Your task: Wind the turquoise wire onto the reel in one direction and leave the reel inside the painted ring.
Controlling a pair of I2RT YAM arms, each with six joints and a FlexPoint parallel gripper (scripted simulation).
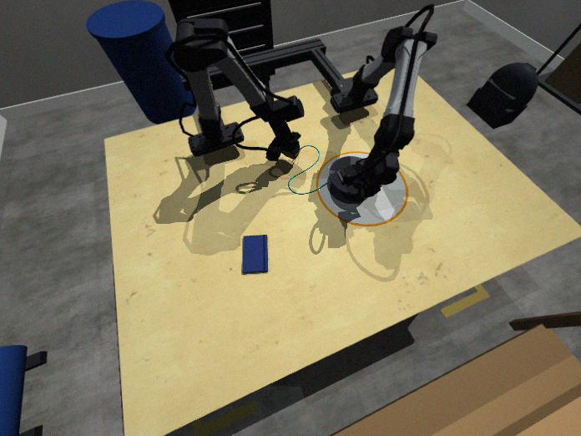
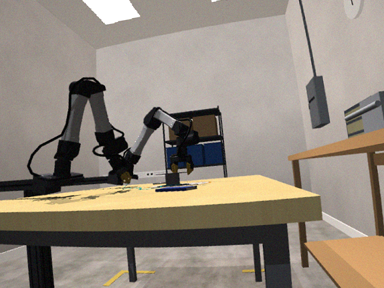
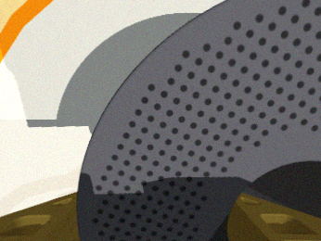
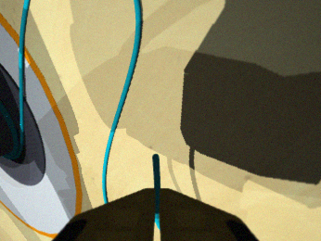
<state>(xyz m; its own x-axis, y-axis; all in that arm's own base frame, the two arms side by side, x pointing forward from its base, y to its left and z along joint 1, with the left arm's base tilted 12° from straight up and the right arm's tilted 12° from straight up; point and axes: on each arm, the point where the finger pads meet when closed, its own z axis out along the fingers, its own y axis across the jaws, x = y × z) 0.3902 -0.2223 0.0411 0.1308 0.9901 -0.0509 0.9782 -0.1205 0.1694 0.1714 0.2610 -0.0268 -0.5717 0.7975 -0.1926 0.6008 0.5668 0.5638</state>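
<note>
Now: the dark grey reel 50 mm behind my left hand and 30 mm below it. Round my left hand: black hex key 390 mm to the left, 240 mm behind, 50 mm below; blue notebook 420 mm to the right, 80 mm ahead, 50 mm below; orange painted ring 60 mm below, 40 mm to the left, 30 mm behind.
</note>
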